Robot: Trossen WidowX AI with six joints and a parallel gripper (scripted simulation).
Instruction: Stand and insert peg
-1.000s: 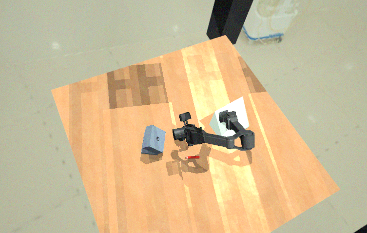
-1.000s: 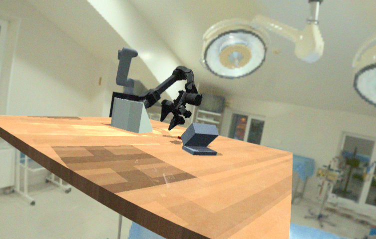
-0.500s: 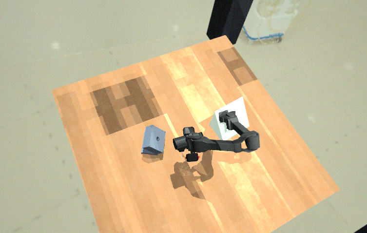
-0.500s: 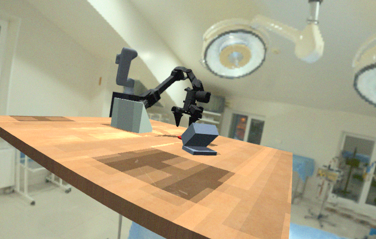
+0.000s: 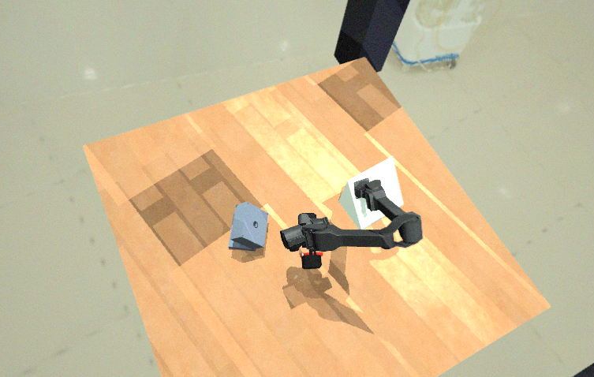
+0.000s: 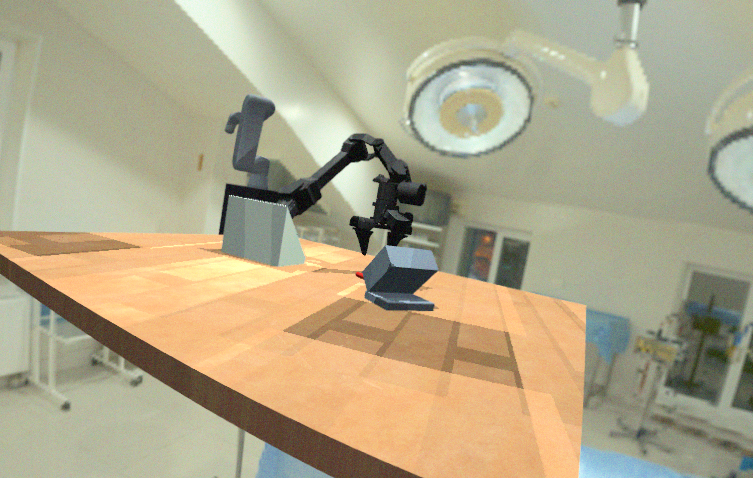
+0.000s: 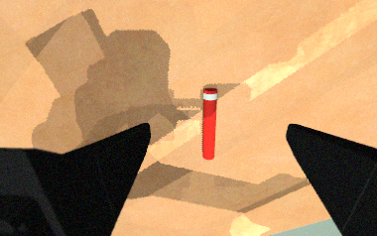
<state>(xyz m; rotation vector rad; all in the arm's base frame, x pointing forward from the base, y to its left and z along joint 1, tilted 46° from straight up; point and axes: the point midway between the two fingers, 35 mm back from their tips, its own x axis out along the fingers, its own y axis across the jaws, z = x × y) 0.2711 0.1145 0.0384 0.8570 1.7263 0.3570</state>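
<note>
My gripper tip is now 70 mm above the red peg, 10 mm to the right of it and 10 mm past it. From my gripper tip the other things lie so: blue-grey sloped panel (160 mm to the right, 140 mm ahead).
</note>
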